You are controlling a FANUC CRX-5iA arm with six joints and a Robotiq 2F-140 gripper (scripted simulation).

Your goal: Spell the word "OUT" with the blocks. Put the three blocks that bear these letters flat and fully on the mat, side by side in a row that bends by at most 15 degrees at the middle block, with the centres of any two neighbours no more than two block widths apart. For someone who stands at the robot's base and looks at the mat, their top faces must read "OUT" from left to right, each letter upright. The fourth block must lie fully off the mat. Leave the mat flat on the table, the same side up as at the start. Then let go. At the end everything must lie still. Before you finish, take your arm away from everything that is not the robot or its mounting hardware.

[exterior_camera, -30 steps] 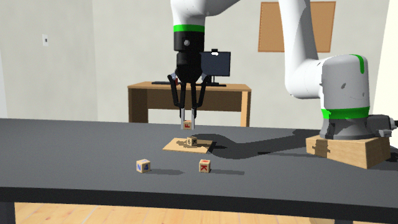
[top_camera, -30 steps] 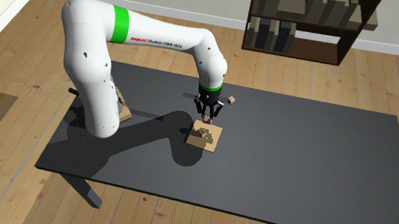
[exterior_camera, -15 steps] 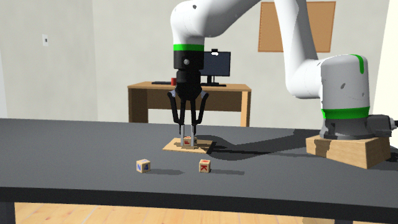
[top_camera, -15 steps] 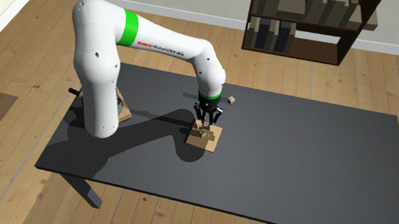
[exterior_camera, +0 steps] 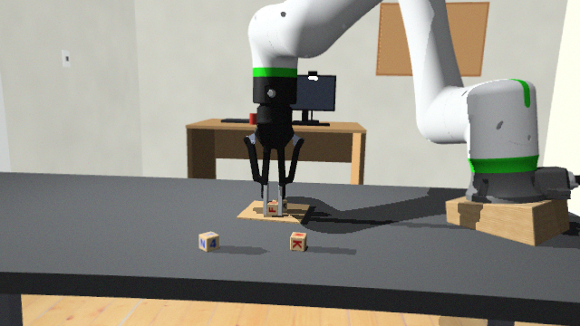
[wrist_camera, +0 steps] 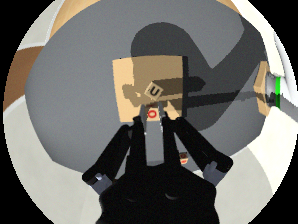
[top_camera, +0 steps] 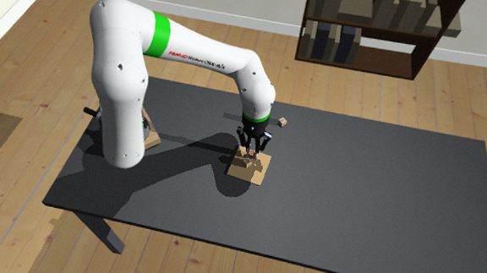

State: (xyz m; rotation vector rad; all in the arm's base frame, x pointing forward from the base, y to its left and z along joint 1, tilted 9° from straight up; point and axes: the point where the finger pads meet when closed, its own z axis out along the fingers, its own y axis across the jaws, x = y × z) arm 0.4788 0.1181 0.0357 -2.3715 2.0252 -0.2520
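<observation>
Right now the tan mat is 1 cm ahead of my hand, 4 cm to the right of it and 4 cm below it.
</observation>
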